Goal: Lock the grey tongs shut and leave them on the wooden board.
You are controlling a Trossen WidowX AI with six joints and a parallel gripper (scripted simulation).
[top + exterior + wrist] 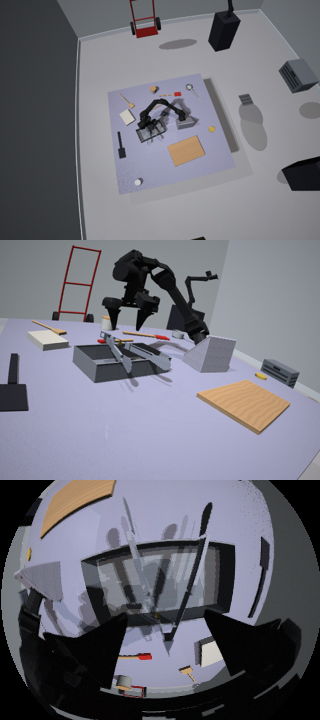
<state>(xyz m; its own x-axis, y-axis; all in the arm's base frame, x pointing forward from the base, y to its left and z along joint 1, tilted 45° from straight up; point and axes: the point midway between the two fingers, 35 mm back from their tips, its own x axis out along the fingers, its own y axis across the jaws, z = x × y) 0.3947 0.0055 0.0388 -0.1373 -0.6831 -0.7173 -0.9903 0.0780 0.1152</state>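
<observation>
My gripper tip is now 9 cm above the grey roasting tin and 1 cm to the right of it. From my gripper tip the other things lie so: white slab (25 cm to the right, 22 cm ahead, 11 cm below); then black spatula (38 cm ahead, 12 cm below, 7 cm to the left); then wooden board (36 cm to the left, 31 cm behind, 12 cm below).
</observation>
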